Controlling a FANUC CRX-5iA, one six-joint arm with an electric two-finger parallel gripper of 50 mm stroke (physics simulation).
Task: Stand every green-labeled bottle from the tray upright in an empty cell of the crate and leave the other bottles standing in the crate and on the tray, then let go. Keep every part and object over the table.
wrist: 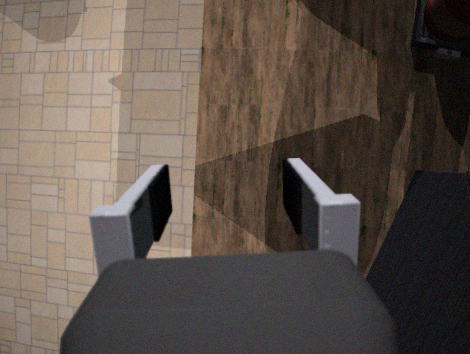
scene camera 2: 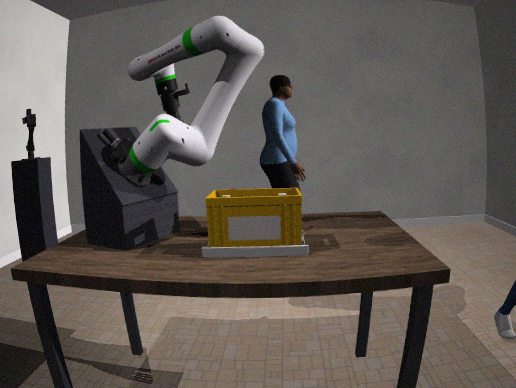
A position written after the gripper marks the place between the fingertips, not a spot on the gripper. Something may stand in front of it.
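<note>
The gripper (wrist: 226, 185) is visible, and so is a white strip (scene camera 2: 293, 250).
</note>
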